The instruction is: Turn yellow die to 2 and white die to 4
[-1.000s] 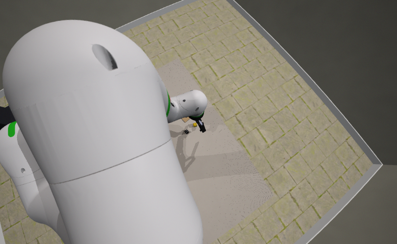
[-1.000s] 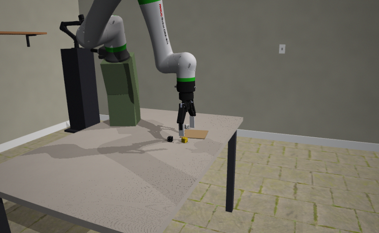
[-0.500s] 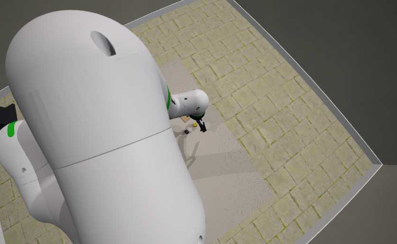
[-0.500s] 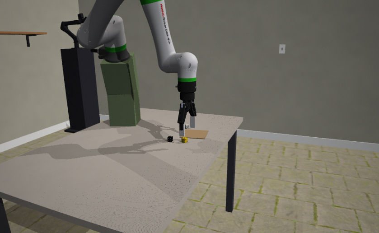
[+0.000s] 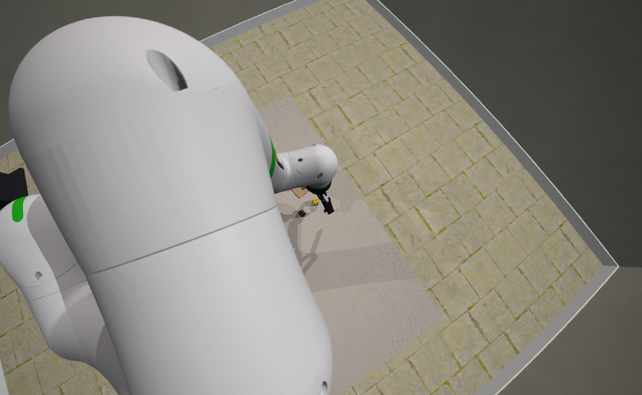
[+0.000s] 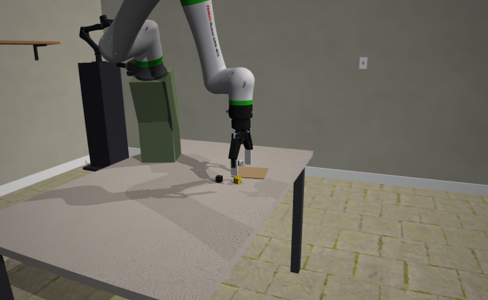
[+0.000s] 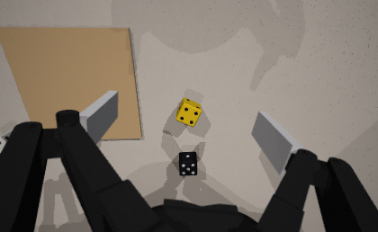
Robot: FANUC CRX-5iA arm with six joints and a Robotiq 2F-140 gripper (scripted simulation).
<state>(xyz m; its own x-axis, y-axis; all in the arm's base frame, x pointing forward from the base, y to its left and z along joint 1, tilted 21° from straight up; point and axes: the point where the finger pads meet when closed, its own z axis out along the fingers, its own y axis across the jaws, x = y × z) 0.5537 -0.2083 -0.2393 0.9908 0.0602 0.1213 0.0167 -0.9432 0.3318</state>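
The yellow die is 6 cm below my hand and 2 cm behind it. The rest, counted from my hand: tan mat (13 cm to the left, 7 cm below, 1 cm behind); then white die (22 cm to the left, 10 cm behind, 6 cm below); then black die (10 cm behind, 6 cm below, 2 cm to the right).
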